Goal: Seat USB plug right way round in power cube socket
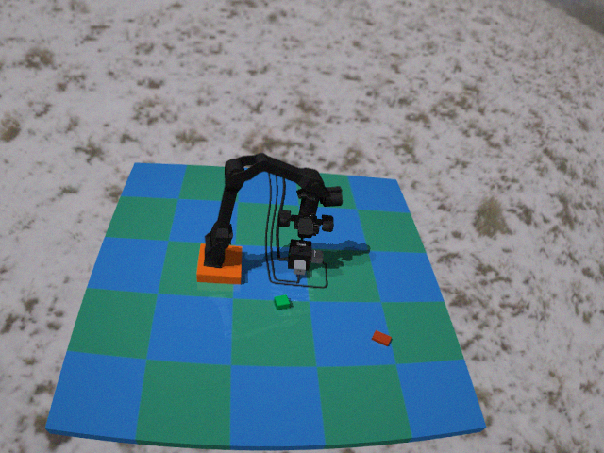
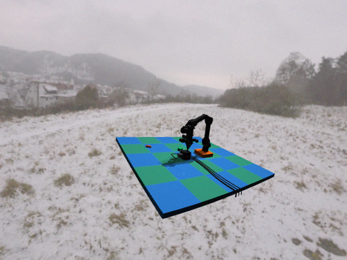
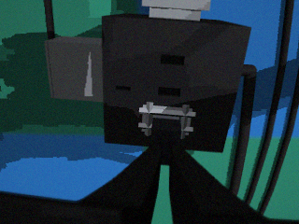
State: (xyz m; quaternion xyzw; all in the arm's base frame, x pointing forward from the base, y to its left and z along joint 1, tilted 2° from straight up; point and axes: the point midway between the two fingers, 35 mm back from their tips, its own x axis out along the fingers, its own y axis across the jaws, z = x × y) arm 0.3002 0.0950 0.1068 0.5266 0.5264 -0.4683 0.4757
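My gripper tip is 20 mm above the dark USB plug. The rest, counted from my gripper tip: red block (340 mm to the right, 280 mm ahead, 100 mm below); then green block (230 mm to the right, 90 mm below, 50 mm behind); then silver-framed socket (40 mm below).
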